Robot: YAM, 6 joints.
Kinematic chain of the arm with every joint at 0, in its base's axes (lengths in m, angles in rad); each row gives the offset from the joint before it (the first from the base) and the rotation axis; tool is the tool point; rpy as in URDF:
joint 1: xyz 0 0 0.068 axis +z
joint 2: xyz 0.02 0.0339 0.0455 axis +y
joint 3: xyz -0.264 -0.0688 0 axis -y
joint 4: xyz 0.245 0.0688 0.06 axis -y
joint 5: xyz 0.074 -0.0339 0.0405 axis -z
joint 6: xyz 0.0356 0 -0.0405 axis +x
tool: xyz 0 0 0 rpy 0 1.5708 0
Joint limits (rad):
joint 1: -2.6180..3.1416
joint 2: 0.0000..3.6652
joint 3: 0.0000..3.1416
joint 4: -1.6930..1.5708
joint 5: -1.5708..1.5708
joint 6: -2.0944..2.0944
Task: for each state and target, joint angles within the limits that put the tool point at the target. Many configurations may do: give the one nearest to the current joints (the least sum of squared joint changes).
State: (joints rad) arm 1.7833 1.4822 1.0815 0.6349 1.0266 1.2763
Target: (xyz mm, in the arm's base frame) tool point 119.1 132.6 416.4
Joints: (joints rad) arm 1.0249 0.8972 0.8437 0.6580 1.1816 1.2763
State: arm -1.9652 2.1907 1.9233 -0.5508 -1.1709 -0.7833
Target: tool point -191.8 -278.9 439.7
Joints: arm -2.2720 1.6234 1.8193 -0.7302 -1.2160 -0.7833
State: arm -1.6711 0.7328 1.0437 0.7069 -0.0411 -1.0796
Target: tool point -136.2 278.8 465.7
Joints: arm -1.1190 0.0421 1.3822 0.8561 0.0228 -1.0796
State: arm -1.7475 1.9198 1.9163 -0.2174 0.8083 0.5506
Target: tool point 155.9 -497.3 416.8
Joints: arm -1.2251 2.2276 2.3261 0.0039 0.6600 0.5506
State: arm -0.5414 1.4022 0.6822 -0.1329 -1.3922 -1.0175
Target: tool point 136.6 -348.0 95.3
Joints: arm -1.2873 2.0748 1.0543 0.0145 -1.2528 -1.0175
